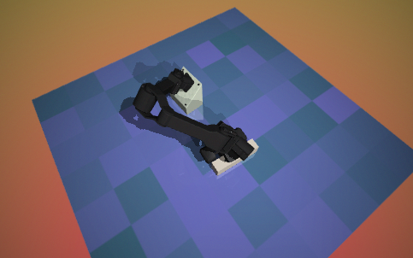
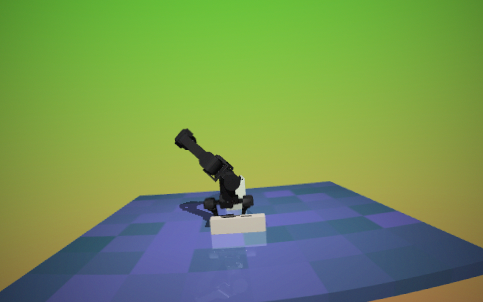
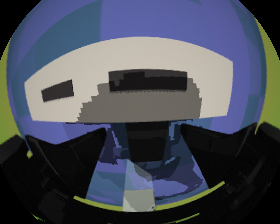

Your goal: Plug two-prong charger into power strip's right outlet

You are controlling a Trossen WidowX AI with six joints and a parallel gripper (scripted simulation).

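Right now the black charger is 2 cm ahead of my gripper tip and 1 cm above it.
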